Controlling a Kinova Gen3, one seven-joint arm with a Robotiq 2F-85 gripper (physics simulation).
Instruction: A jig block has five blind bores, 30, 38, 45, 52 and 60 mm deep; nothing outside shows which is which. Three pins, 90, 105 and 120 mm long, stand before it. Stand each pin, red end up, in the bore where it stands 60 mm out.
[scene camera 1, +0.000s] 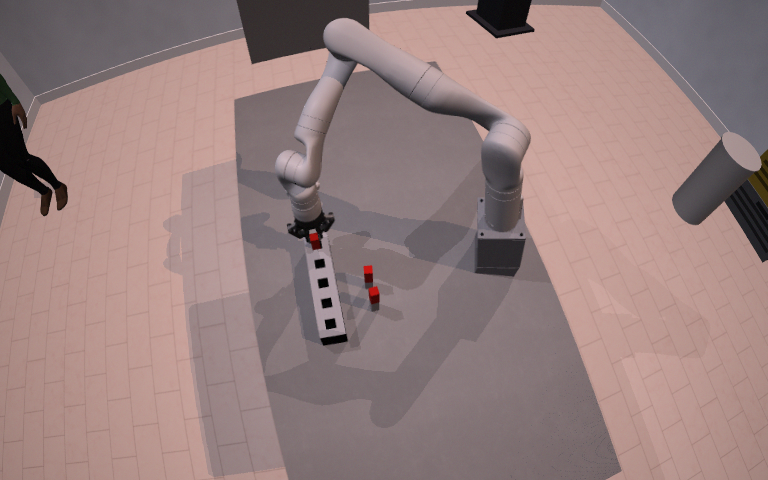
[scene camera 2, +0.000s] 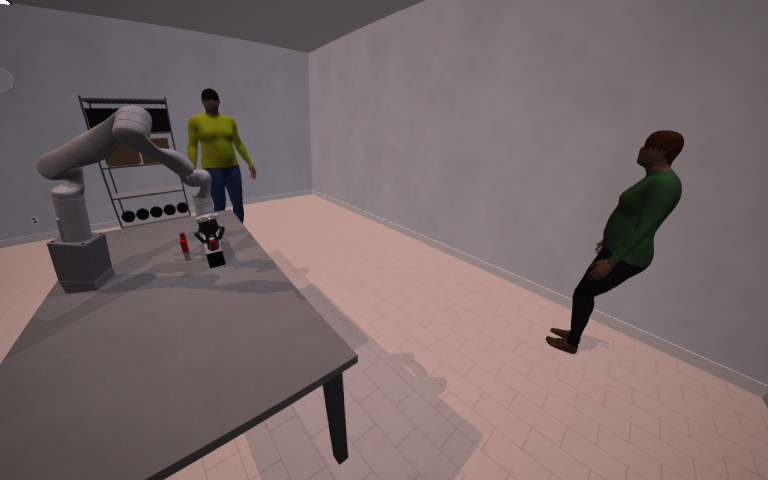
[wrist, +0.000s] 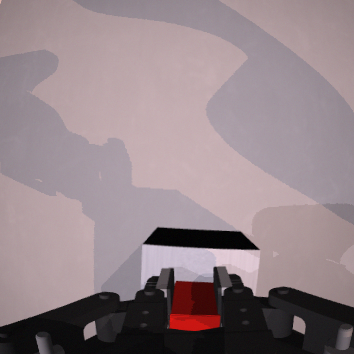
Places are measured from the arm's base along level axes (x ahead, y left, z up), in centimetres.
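Pixels of known places: gripper, fingertip midpoint: (scene camera 1: 314, 239) (scene camera 2: 214, 249) (wrist: 193, 282); arm's base, link origin: (scene camera 1: 501, 217) (scene camera 2: 77, 237).
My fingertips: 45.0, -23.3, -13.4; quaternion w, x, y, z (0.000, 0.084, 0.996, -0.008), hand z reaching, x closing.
Ahead of a thing's pixels: the offset from my fingertips to its top centre, as dx, dy, dz. Level surfaces: height alone.
The long white jig block @(+3.1, +13.2, -0.7) (scene camera 1: 325, 293) (scene camera 2: 215, 258) (wrist: 240, 260) lies on the table. Four square black bores show on its top in scene camera 1; the fifth, at the far end, is hidden. My gripper (scene camera 1: 313, 235) (scene camera 2: 211, 242) (wrist: 193, 282) is above that far end, shut on a pin @(+0.3, +1.3, +3.9) (scene camera 1: 314, 242) (scene camera 2: 213, 245) (wrist: 195, 300), upright with its red end up. Whether its lower end is in the bore is hidden. One red-topped pin @(-9.1, +16.2, +2.4) (scene camera 1: 368, 273) and another red-topped pin @(-7.5, +23.1, +3.9) (scene camera 1: 373, 295) stand upright beside the block, on the robot base's side.
The robot base (scene camera 1: 498, 251) (scene camera 2: 82, 263) stands on the grey table @(dz -8.2) (scene camera 1: 453, 367) (scene camera 2: 186, 350), on the pins' side of the block. A person in green (scene camera 1: 8, 135) (scene camera 2: 648, 220) and a person in yellow (scene camera 2: 212, 141) are beyond the table. A shelf rack (scene camera 2: 123, 100) stands at the wall.
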